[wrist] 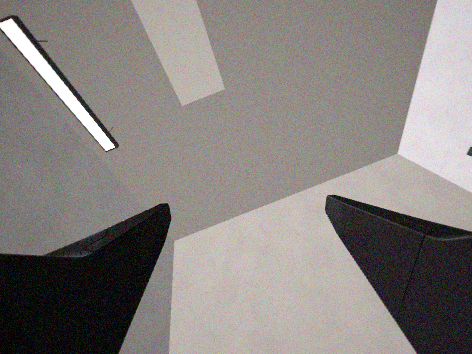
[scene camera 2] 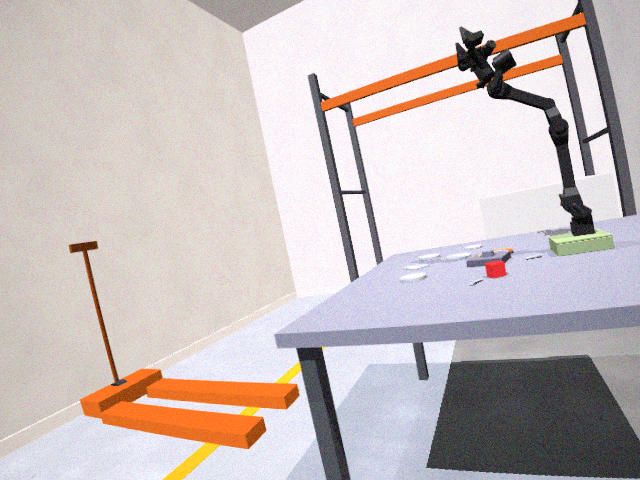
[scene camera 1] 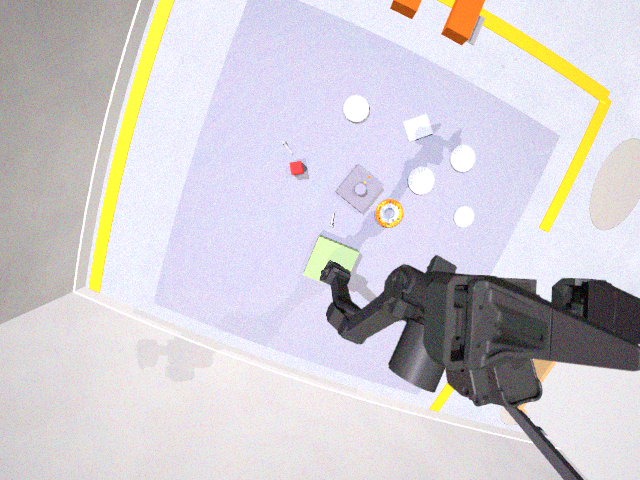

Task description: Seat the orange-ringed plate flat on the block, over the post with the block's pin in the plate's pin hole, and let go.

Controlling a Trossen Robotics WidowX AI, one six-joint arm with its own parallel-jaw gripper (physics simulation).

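Frame: origin at the arm's base, x ahead, y left, z up, level; metres.
Seen in the pictures: gripper, fingertip midpoint: [wrist: 248, 206] [scene camera 2: 458, 35]; arm's base, origin of the base link: [scene camera 2: 584, 233] [scene camera 1: 332, 271].
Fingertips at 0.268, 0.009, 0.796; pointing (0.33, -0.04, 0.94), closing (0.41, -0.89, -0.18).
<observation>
Pixels of each thing's top centre, then the offset from my fingertips to it, as dx, dy, dz. "*": a spot on its surface instead.
- orange-ringed plate, middle of its top: [scene camera 1: 389, 213] +0.029, -0.081, -0.831
- square grey block, middle of its top: [scene camera 1: 360, 189] [scene camera 2: 487, 250] +0.044, +0.068, -0.799
- round post, surface spot: [scene camera 1: 360, 189] [scene camera 2: 487, 250] * +0.043, +0.066, -0.799
- small yellow dot, surface spot: [scene camera 1: 364, 182] * +0.073, +0.066, -0.813
- orange dot, surface spot: [scene camera 1: 369, 177] * +0.098, +0.059, -0.817
- red cube, middle of its top: [scene camera 2: 494, 263] [scene camera 1: 296, 167] -0.011, +0.301, -0.802
- white square, surface spot: [scene camera 1: 417, 127] * +0.349, +0.004, -0.837
The orange-ringed plate [scene camera 1: 378, 213] lies on the table just beside one corner of the grey block, apart from it; in scene camera 2 a sliver of orange [scene camera 2: 509, 250] shows behind the block. The square grey block [scene camera 1: 348, 191] [scene camera 2: 480, 261] lies flat with a round post [scene camera 1: 360, 189] [scene camera 2: 487, 253] in its middle. A small yellow dot [scene camera 1: 364, 182] and an orange dot [scene camera 1: 369, 177] show by the post; which is the pin is too small to tell. My gripper [scene camera 2: 459, 38] [wrist: 248, 206] is open and empty, high above the table, fingers tilted upward.
The arm stands on a green base [scene camera 1: 319, 253] [scene camera 2: 581, 243]. A red cube [scene camera 1: 296, 167] [scene camera 2: 495, 269], several white discs [scene camera 1: 421, 180] [scene camera 2: 413, 277], a white square [scene camera 1: 417, 127] and two thin small parts [scene camera 1: 287, 147] [scene camera 1: 332, 219] lie around the block.
</observation>
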